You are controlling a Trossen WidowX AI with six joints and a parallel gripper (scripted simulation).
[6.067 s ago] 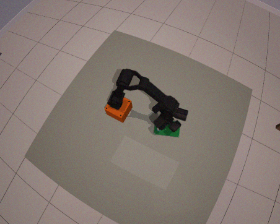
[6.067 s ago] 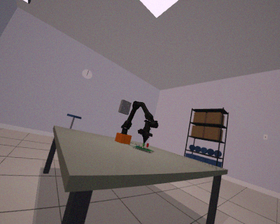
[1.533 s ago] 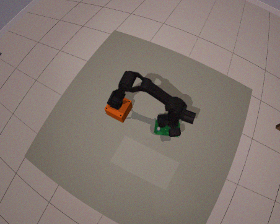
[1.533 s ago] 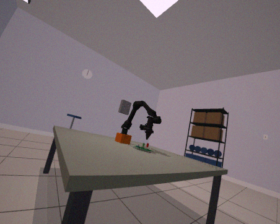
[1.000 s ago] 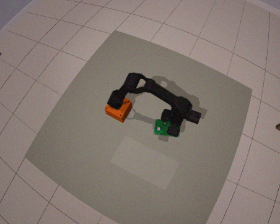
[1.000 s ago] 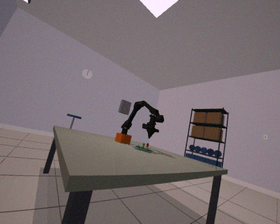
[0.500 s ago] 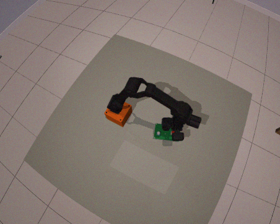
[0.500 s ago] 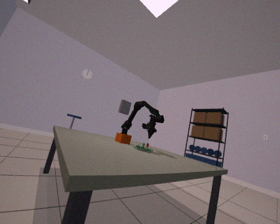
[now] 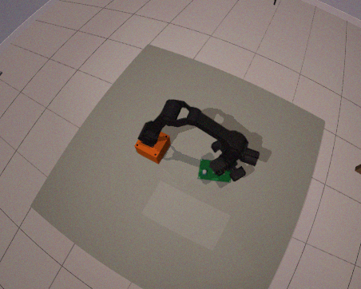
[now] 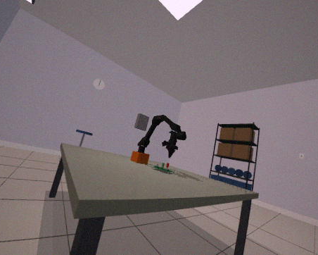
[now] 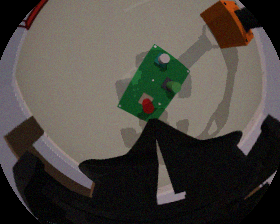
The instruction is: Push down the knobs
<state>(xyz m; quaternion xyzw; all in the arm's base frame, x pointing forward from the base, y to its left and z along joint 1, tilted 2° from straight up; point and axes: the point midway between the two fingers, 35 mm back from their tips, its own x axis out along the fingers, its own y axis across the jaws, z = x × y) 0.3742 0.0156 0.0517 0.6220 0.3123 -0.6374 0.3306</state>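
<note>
My gripper tip is 6 cm above the red knob. The rest, counted from my gripper tip: green round knob 7 cm below, 6 cm behind, 1 cm to the left.
</note>
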